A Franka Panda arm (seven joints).
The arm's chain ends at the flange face. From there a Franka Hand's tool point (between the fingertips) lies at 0.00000 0.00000 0.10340 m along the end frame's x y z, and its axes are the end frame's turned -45 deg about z.
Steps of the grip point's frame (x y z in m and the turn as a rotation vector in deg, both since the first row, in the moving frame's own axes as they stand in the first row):
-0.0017 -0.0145 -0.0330 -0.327 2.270 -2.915
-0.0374 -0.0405 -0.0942 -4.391 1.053 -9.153
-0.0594 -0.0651 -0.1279 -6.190 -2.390 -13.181
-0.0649 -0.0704 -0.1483 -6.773 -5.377 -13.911
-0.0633 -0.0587 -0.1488 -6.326 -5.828 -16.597
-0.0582 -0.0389 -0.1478 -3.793 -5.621 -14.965
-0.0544 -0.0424 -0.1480 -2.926 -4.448 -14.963
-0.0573 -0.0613 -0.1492 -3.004 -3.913 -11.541
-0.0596 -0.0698 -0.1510 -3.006 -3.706 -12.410
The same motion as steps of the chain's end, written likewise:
-0.0147 -0.0065 -0.0329 1.374 1.836 -2.915
-0.0623 -0.0059 -0.0939 -2.360 3.849 -9.153
-0.0941 -0.0143 -0.1272 -6.067 2.687 -13.181
-0.0993 -0.0190 -0.1471 -8.591 0.987 -13.911
-0.0891 -0.0119 -0.1476 -8.594 0.352 -16.597
-0.0679 0.0015 -0.1471 -6.657 -1.293 -14.965
-0.0678 -0.0011 -0.1476 -5.214 -1.076 -14.963
-0.0836 -0.0117 -0.1488 -4.891 -0.643 -11.541
-0.0915 -0.0158 -0.1506 -4.746 -0.495 -12.410

